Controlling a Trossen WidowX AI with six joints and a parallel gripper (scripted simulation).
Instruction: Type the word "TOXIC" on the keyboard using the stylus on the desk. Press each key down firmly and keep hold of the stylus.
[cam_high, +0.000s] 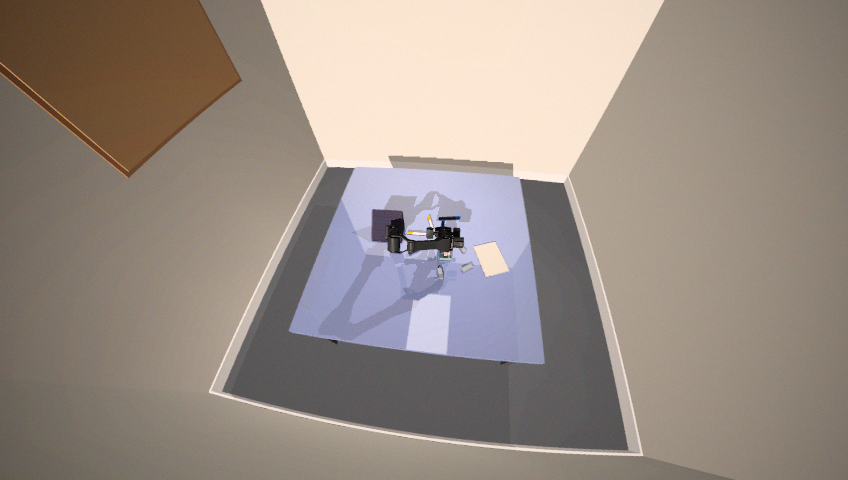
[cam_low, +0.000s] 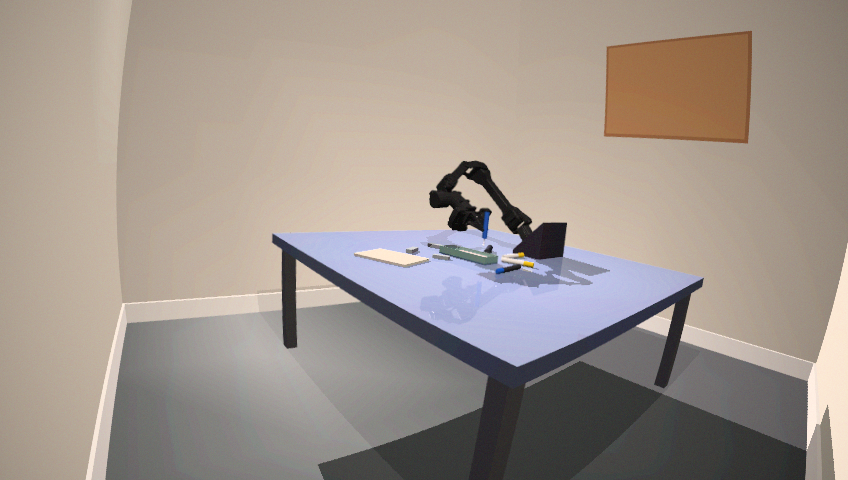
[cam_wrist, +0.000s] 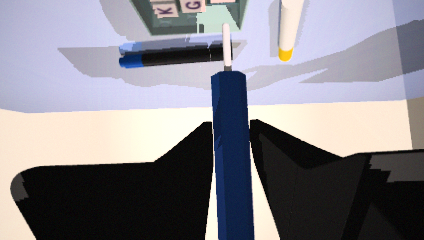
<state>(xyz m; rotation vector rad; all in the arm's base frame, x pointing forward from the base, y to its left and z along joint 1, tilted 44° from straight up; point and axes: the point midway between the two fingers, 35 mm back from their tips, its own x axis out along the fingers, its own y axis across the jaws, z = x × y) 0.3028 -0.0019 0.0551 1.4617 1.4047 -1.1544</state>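
The Q key is 10 cm to the right of my gripper tip and 9 cm below it. The rest, counted from my gripper tip: blue stylus (1 cm below); cream notepad (28 cm ahead, 16 cm to the right, 10 cm below); black pen (8 cm ahead, 15 cm to the left, 10 cm below).
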